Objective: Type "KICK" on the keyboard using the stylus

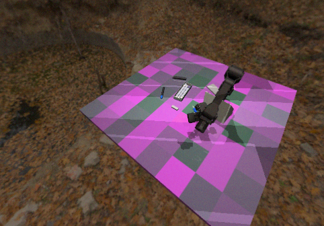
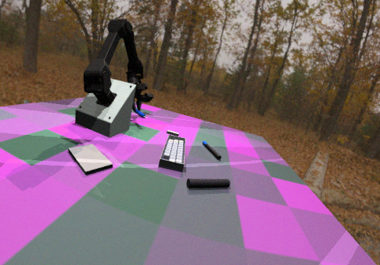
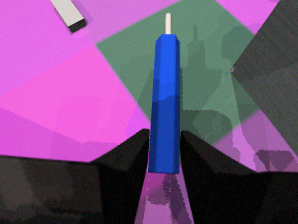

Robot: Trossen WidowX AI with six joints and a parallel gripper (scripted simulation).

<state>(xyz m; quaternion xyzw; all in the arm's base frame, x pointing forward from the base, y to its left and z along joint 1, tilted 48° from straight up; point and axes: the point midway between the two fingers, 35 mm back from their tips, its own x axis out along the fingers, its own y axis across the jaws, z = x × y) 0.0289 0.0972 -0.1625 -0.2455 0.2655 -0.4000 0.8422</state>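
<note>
Right now my gripper tip is 50 mm short of the blue stylus and 30 mm to the left of it. The rest, counted from my gripper tip: grey block (200 mm ahead, 50 mm below, 10 mm to the left); flat tile (380 mm to the right, 90 mm ahead, 50 mm below); blue pen (370 mm ahead, 50 mm below, 20 mm to the right).
</note>
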